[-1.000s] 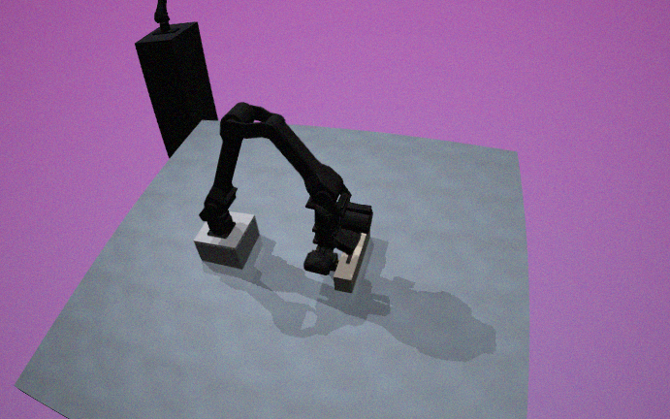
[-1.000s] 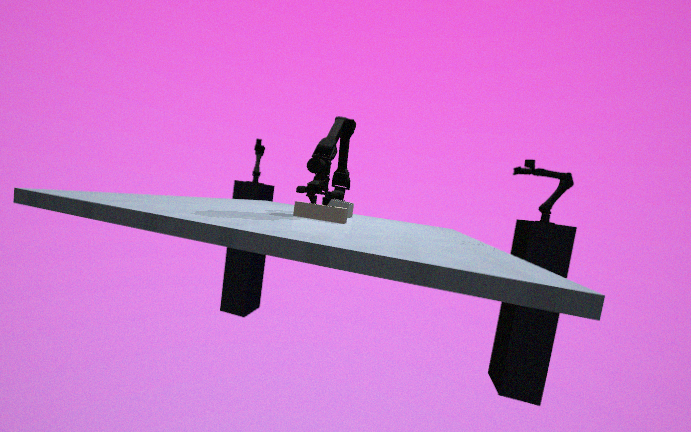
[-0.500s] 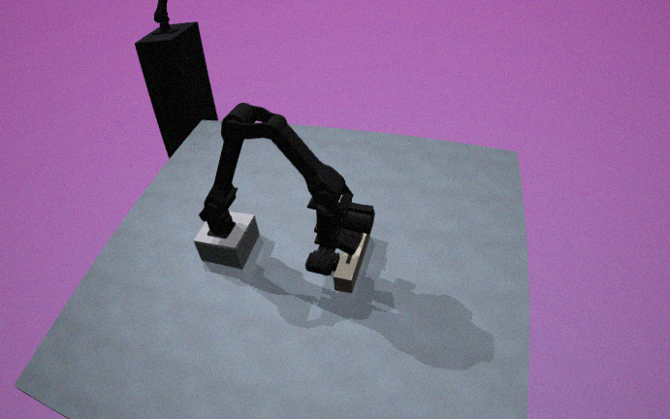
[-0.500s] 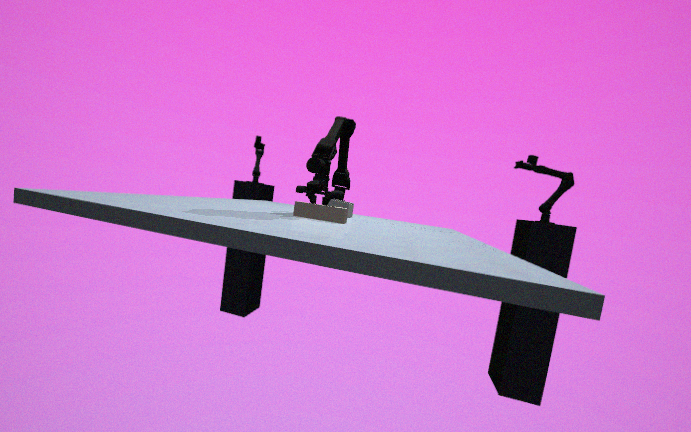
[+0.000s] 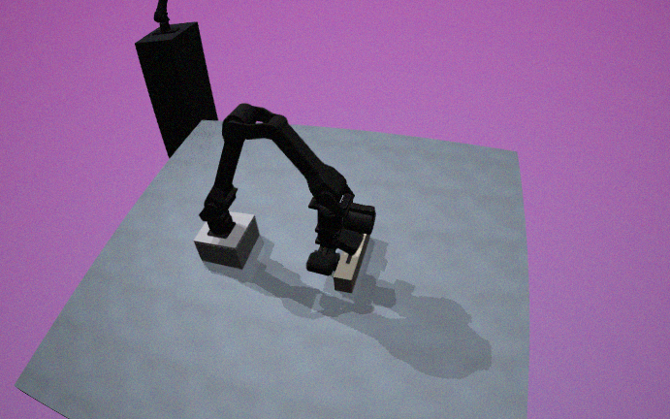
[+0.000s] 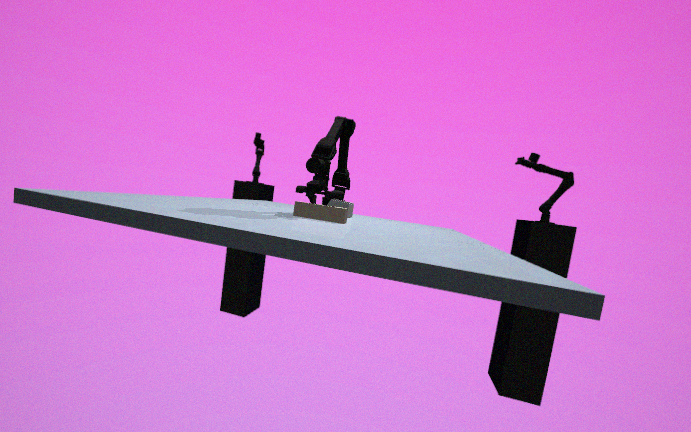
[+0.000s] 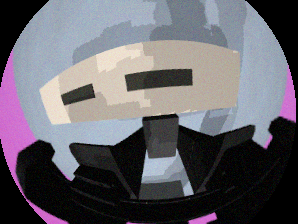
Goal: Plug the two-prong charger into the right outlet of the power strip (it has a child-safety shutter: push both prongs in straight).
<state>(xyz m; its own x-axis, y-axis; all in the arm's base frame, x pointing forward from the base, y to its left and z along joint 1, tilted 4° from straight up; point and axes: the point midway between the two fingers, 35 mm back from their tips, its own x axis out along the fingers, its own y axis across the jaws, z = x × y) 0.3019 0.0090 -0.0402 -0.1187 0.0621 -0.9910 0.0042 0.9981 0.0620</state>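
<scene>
Right now my gripper tip is 20 mm short of the charger and 10 mm below it.
</scene>
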